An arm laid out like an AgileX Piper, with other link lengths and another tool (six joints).
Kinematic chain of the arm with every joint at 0, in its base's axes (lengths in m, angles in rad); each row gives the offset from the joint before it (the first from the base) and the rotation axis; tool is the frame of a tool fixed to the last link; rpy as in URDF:
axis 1: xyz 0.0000 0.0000 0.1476 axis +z
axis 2: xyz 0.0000 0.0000 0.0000 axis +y
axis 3: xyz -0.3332 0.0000 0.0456 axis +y
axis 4: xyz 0.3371 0.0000 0.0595 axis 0.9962 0 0.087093
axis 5: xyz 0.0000 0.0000 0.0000 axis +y
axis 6: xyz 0.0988 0.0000 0.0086 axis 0.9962 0 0.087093
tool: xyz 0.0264 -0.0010 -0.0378 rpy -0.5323 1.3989 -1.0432
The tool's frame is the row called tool.
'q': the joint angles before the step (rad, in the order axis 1, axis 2, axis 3, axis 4, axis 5, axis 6). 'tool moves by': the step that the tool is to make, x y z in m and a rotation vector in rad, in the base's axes. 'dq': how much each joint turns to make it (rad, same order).
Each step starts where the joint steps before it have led.
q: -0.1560, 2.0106, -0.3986, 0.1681, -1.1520, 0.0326
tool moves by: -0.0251, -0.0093, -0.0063, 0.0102, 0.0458, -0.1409
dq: -0.0001, 0.0001, 0.0478, 0.1408, -0.0010, 0.0001
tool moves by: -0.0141, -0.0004, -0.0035, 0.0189, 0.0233, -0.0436
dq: -0.0001, 0.0000, 0.0301, 0.0360, 0.0011, 0.0178
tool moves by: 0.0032, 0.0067, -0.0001, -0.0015, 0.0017, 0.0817
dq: 0.0002, 0.0001, 0.0000, -0.0793, -0.0001, -0.0050
